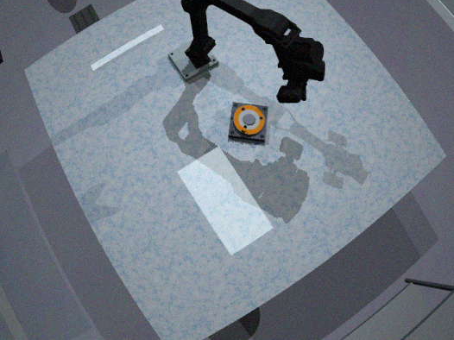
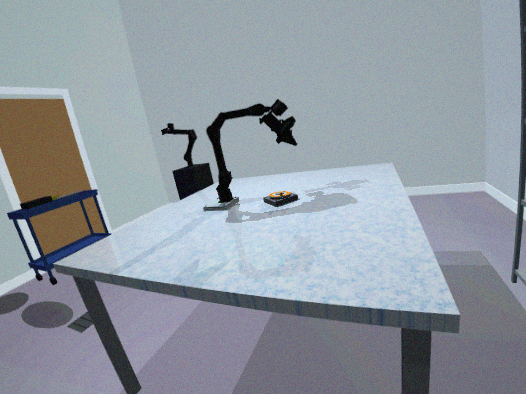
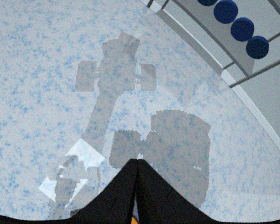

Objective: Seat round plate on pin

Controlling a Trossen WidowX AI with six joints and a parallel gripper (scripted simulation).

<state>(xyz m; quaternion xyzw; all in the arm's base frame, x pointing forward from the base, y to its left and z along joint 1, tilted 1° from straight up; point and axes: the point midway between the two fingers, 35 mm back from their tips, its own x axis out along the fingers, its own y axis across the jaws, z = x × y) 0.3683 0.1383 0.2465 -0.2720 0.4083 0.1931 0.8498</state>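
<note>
Right now my gripper tip is 220 mm above the square base, 120 mm to the left of it and 90 mm past it.
</note>
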